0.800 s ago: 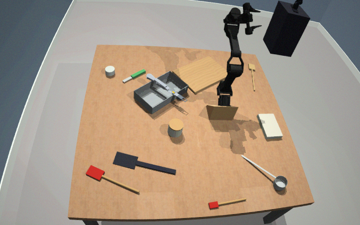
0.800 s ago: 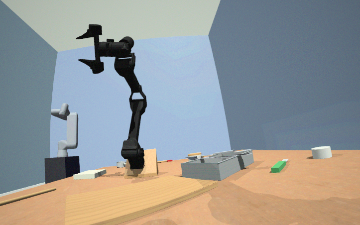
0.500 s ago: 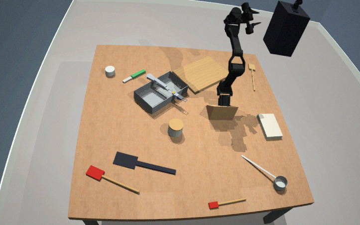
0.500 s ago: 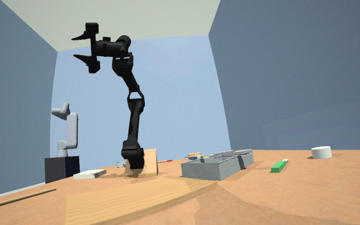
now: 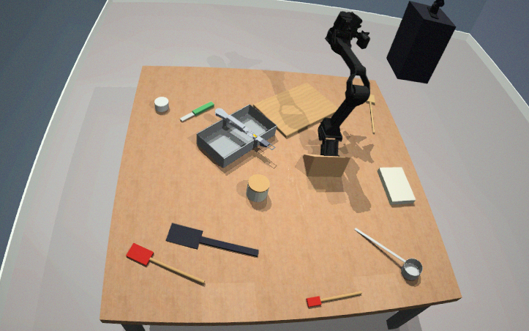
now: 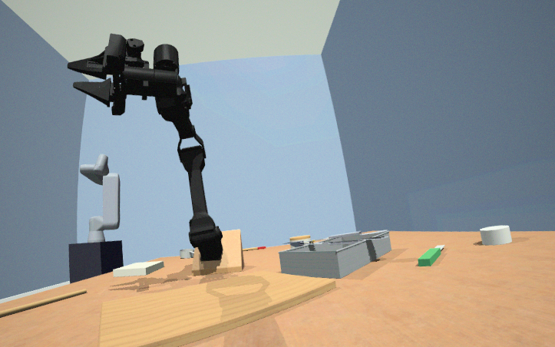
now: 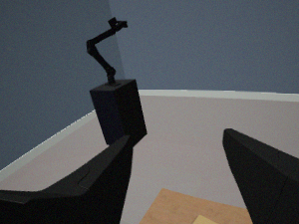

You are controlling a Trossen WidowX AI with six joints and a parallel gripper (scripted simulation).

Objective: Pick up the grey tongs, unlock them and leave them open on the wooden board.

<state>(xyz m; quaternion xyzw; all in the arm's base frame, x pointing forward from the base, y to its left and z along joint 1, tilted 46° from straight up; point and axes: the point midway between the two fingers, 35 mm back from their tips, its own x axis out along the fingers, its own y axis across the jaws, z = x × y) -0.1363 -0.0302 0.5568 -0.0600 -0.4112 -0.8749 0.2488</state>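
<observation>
My gripper tip is 460 mm short of the yellow lock piece, 370 mm above it and 360 mm to the right of it. Round my gripper tip: wooden board: 430 mm below, 240 mm ahead, 90 mm to the left; then grey roasting tin: 530 mm ahead, 400 mm below, 310 mm to the left; then cream block: 540 mm to the left, 420 mm below, 150 mm behind.
</observation>
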